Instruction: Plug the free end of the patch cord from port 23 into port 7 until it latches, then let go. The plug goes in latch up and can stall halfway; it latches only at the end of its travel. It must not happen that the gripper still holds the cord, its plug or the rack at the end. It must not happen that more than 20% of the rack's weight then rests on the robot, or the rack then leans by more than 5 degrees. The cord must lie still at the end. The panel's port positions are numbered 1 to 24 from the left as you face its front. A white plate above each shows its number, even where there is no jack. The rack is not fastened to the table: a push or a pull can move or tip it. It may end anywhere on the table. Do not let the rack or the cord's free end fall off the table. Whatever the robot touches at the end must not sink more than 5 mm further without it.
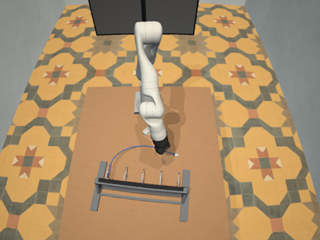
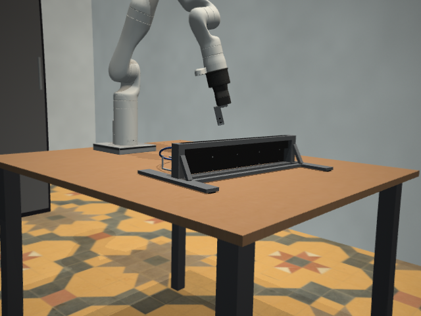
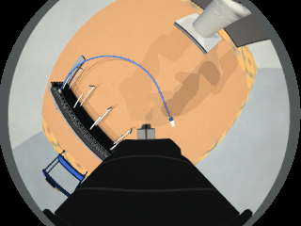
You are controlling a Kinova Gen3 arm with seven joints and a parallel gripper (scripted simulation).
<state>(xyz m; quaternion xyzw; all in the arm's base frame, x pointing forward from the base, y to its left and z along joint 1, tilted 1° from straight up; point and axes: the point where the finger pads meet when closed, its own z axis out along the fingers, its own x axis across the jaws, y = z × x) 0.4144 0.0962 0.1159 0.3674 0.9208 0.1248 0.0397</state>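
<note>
Now: hand 140 mm above the patch cord plug, 90 mm to the right of it and 40 mm past it.
</note>
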